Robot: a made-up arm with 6 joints. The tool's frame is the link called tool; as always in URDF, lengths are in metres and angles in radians. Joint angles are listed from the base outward. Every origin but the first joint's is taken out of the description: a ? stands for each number. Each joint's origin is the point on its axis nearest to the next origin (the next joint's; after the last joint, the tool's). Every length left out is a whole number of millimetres.
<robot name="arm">
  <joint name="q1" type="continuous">
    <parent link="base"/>
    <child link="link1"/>
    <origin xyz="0 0 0.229"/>
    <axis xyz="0 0 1"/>
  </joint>
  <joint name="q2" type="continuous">
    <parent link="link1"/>
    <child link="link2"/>
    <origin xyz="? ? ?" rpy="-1.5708 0 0"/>
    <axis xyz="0 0 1"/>
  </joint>
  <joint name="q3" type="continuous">
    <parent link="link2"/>
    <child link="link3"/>
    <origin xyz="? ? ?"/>
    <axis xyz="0 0 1"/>
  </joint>
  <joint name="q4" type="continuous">
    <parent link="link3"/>
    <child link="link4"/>
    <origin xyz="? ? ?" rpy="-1.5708 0 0"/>
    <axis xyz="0 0 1"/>
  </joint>
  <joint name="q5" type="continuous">
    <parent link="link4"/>
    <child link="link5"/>
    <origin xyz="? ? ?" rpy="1.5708 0 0"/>
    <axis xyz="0 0 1"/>
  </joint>
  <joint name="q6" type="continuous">
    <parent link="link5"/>
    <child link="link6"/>
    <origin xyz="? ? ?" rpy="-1.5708 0 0"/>
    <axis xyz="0 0 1"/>
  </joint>
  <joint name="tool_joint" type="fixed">
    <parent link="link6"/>
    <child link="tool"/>
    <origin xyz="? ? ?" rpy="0 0 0"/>
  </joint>
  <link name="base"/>
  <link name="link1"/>
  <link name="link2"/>
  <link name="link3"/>
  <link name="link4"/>
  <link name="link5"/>
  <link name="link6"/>
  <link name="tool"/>
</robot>
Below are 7 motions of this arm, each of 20 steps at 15 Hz.
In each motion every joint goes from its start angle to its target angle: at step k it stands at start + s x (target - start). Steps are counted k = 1, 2, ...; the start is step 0. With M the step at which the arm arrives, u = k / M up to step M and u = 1 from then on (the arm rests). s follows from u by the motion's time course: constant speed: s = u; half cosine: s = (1 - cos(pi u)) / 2; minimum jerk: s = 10 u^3 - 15 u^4 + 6 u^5.
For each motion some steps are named. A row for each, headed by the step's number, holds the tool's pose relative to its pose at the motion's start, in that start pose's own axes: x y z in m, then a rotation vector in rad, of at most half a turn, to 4 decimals.
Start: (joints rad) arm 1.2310 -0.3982 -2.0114 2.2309 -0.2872 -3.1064
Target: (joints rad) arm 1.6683 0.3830 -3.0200 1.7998 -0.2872 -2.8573
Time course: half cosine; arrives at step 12
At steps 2, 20:
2: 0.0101 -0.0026 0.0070 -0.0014 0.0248 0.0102
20: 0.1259 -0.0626 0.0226 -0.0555 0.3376 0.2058

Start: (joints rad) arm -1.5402 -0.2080 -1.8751 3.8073 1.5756 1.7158
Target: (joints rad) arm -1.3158 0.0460 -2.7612 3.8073 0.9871 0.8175
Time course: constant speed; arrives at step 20
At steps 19, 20:
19: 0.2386 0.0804 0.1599 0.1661 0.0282 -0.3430
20: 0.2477 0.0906 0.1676 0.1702 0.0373 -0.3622

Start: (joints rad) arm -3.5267 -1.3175 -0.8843 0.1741 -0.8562 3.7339
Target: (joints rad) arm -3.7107 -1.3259 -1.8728 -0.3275 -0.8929 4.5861
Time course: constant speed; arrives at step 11
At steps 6, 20:
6: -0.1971 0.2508 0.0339 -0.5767 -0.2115 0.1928
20: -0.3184 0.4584 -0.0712 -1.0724 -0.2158 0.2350

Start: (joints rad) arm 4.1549 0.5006 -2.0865 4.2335 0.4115 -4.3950
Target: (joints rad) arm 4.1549 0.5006 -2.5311 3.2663 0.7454 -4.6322
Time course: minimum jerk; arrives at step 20
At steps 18, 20:
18: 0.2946 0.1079 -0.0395 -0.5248 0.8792 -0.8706
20: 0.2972 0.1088 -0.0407 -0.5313 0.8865 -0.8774

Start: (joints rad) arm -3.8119 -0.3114 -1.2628 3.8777 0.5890 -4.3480
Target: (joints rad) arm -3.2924 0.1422 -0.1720 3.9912 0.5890 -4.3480
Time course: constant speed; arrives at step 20
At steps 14, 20:
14: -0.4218 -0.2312 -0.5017 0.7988 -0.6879 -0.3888
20: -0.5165 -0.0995 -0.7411 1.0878 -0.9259 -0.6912

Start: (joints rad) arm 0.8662 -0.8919 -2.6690 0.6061 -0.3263 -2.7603
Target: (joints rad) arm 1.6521 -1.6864 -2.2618 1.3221 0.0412 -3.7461
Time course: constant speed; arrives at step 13
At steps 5, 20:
5: -0.2252 -0.0495 -0.0075 0.1246 -0.0947 0.1426
20: -0.5304 -0.2385 -0.1612 0.1655 -0.2708 0.3370

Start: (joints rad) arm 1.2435 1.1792 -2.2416 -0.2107 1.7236 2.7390
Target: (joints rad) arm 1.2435 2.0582 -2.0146 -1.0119 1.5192 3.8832
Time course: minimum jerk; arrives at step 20
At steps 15, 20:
15: 0.0211 0.0950 0.6571 0.7504 0.5994 0.4479
20: 0.0564 0.1199 0.7221 0.8446 0.6000 0.4361

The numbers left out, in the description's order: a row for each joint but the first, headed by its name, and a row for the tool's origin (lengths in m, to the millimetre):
q2: 0 0 0
q3: 0.04 -0.211 0
q4: 0.119 0.527 0
q5: 0 0 0
q6: 0.081 0.103 0
tool: 0 0 0

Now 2 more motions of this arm.
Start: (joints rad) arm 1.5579 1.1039 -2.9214 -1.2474 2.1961 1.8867
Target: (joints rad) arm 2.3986 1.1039 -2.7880 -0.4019 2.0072 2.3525
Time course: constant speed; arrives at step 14
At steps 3, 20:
3: -0.0595 0.0809 -0.1069 0.1312 -0.1869 -0.1068
20: -0.1306 0.5688 -0.3689 0.3464 -0.7496 -0.6378

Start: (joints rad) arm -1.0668 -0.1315 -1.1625 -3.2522 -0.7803 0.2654
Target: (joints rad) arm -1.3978 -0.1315 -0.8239 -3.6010 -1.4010 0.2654
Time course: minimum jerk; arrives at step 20
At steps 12, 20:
12: 0.1115 -0.1477 0.0217 0.3862 0.6141 0.0458
20: 0.1617 -0.1970 0.0133 0.5352 0.9148 0.0828

